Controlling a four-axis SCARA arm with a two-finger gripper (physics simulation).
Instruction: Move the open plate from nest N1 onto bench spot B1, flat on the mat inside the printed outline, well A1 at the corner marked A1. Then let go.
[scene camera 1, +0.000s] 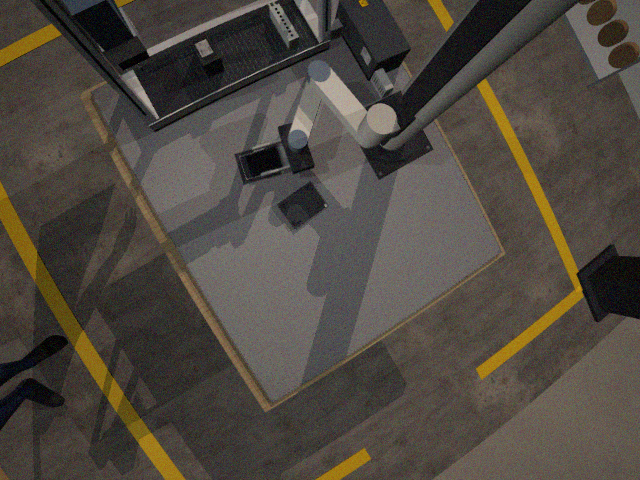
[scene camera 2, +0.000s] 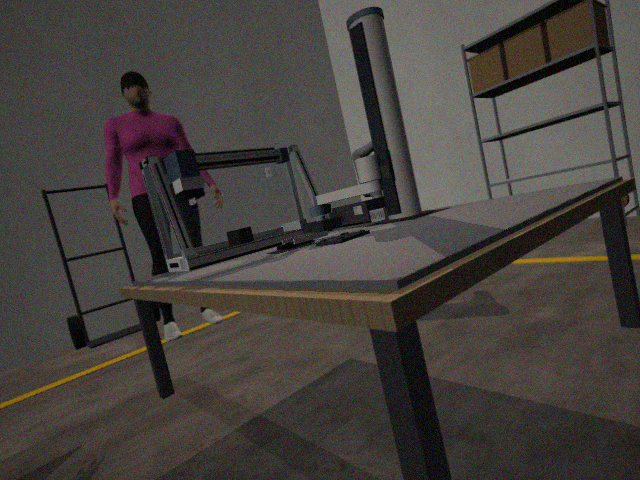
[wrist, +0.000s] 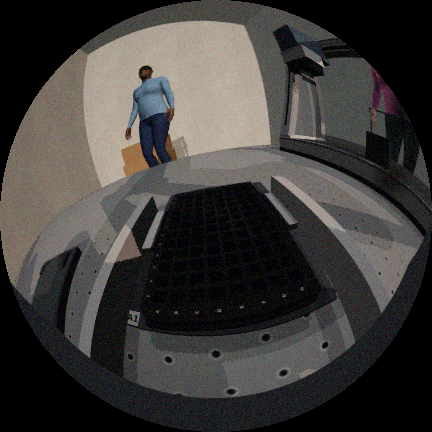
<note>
The gripper carries a black well plate, clear of everything else.
The gripper shows as well in scene camera 2.
</note>
